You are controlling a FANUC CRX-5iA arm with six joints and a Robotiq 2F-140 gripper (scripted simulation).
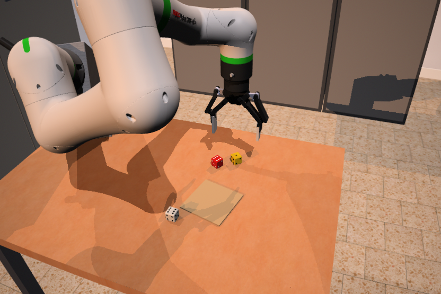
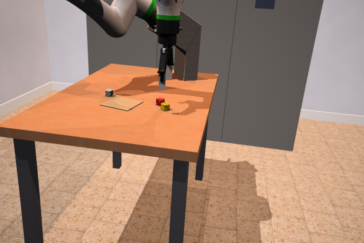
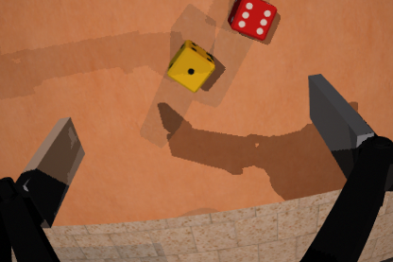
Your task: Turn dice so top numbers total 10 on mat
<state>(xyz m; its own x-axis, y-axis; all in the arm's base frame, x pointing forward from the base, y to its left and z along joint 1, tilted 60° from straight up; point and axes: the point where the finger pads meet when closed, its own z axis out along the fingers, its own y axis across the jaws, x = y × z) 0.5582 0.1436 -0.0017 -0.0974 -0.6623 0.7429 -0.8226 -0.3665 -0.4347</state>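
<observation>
The yellow die lies 11 cm below my hand. The rest, counted from my hand: white die: 14 cm behind, 28 cm to the right, 11 cm below; tan mat: 4 cm behind, 19 cm to the right, 12 cm below; red die: 6 cm behind, 2 cm to the right, 11 cm below.
</observation>
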